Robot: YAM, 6 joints.
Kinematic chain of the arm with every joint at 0, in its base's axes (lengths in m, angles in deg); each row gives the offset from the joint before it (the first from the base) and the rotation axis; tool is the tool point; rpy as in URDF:
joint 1: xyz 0 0 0.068 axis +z
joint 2: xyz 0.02 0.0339 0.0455 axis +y
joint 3: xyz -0.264 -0.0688 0 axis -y
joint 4: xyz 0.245 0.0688 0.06 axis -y
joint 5: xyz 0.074 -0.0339 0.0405 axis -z
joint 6: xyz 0.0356 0 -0.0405 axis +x
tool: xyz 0 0 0 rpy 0 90 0
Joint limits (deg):
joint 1: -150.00..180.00
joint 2: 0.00..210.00
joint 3: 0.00..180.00
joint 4: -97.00..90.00
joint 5: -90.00..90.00
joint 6: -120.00..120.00
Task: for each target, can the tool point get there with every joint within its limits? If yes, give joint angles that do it. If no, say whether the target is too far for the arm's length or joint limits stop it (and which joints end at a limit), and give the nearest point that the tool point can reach.
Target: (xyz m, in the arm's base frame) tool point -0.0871 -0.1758 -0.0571
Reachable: yes | joints -115.80 133.66 29.83 10.79 3.07 47.37
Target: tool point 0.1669 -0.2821 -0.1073
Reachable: yes | joints -54.60 153.75 67.20 -6.27 50.24 82.42
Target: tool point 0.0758 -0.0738 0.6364
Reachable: yes | joints 141.04 55.28 146.17 -56.03 -15.84 -29.78
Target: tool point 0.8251 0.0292 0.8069
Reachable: no: too far | nearest point 0.4940 0.0175 0.5218 | short by 0.437 m
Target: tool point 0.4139 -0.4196 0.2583
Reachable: yes | joints -43.74 170.95 160.49 67.92 28.49 39.68
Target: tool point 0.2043 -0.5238 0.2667
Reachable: yes | joints -65.41 153.59 161.07 -46.00 64.69 -1.87
